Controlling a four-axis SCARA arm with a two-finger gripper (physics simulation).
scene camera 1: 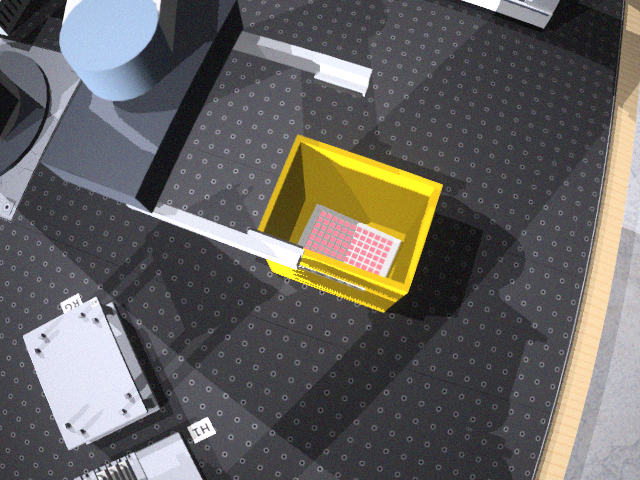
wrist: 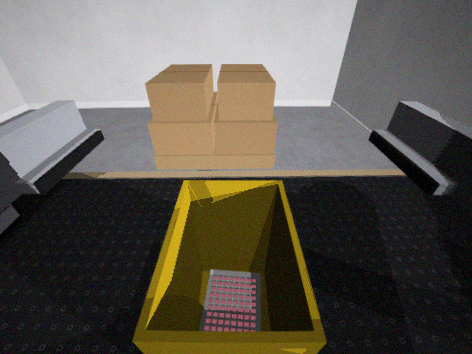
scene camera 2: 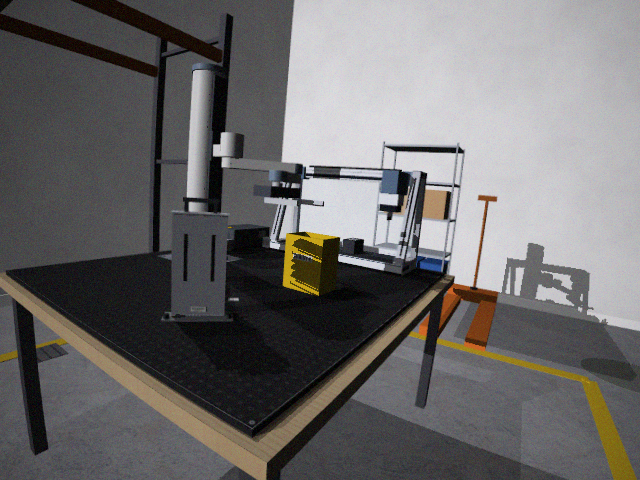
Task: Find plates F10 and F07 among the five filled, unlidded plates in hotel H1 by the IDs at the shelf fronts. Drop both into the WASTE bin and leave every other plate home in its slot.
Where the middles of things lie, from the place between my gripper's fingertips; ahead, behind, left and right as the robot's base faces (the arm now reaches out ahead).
Right now the plate F10 (scene camera 1: 329, 233) is 20 mm ahead of my hand, 10 mm to the left of it and 300 mm below it. From my hand the other things lie so: grey pegged stand (scene camera 1: 81, 368): 240 mm behind, 270 mm to the right, 260 mm below.
